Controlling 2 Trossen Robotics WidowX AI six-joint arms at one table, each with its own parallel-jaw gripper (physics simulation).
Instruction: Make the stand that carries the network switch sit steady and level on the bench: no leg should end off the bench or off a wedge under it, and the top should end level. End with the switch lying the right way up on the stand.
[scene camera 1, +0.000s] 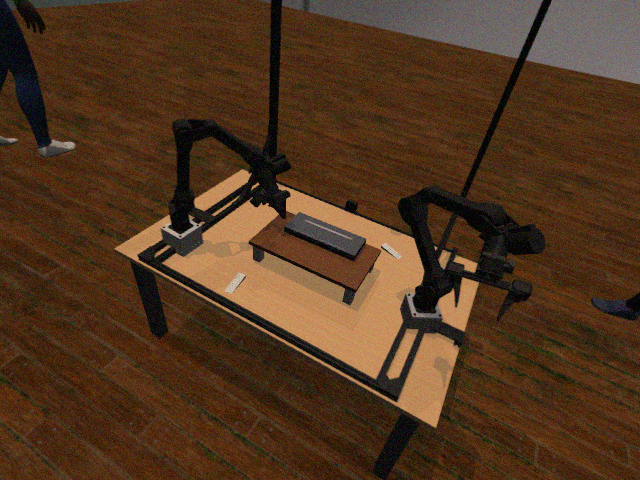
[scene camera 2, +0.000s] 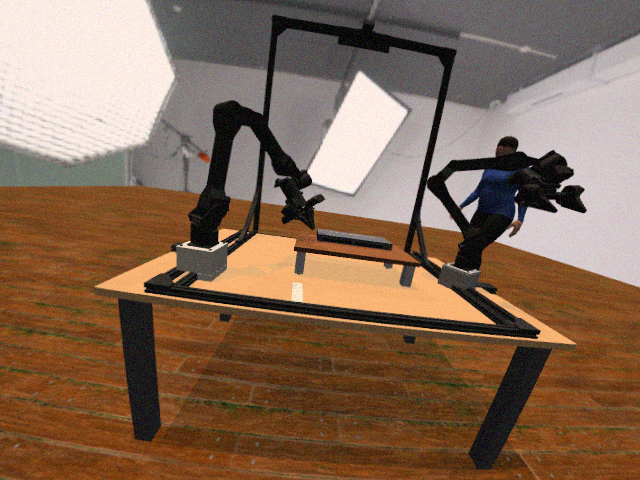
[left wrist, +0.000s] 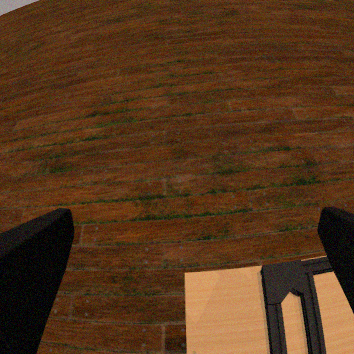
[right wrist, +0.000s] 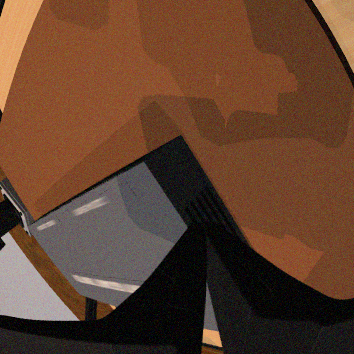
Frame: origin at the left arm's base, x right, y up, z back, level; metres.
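Seen in the pictures: left gripper, between the fingertips: (scene camera 1: 476, 313) (scene camera 2: 570, 211) (left wrist: 201, 222); right gripper, between the fingertips: (scene camera 1: 284, 218) (scene camera 2: 313, 229) (right wrist: 202, 233); left arm's base, origin of its link: (scene camera 1: 424, 305) (scene camera 2: 461, 267) (right wrist: 13, 210); right arm's base, origin of its link: (scene camera 1: 181, 226) (scene camera 2: 203, 244).
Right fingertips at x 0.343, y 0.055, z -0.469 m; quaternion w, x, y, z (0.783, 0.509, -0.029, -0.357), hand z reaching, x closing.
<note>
Pixels of each thing's top centre, then the offset from my right fingertips to it.
- dark grey switch, centre of its top: (right wrist: 92, 265) (scene camera 1: 325, 232) (scene camera 2: 353, 235) dz +0.152, dx -0.056, dy -0.009 m
- white wedge, centre of its top: (scene camera 2: 297, 289) (scene camera 1: 235, 281) dz -0.157, dx -0.217, dy -0.124 m
The stand's brown top (scene camera 1: 305, 258) (scene camera 2: 356, 251) (right wrist: 175, 60) rests on short grey legs at mid-table. I cannot tell if it is exactly level; the back left leg is hidden. The dark grey switch (scene camera 1: 324, 236) (scene camera 2: 354, 239) (right wrist: 90, 240) lies flat on its rear part. One white wedge (scene camera 1: 235, 283) (scene camera 2: 296, 292) lies in front of the stand at left, another wedge (scene camera 1: 391, 251) behind its right end. My right gripper (scene camera 1: 283, 215) (scene camera 2: 312, 227) (right wrist: 202, 233) is shut and empty, low over the switch's left end; contact is unclear. My left gripper (scene camera 1: 478, 312) (scene camera 2: 569, 211) (left wrist: 201, 222) is open and empty, beyond the table's right edge.
Black rails (scene camera 1: 268, 326) (scene camera 2: 310, 308) run along the front of the table and beside both arm bases. An upright post (scene camera 1: 275, 77) (scene camera 2: 263, 129) rises at the back left. A small black device (scene camera 1: 351, 206) stands at the back rail. A person (scene camera 2: 496, 193) stands behind the left arm.
</note>
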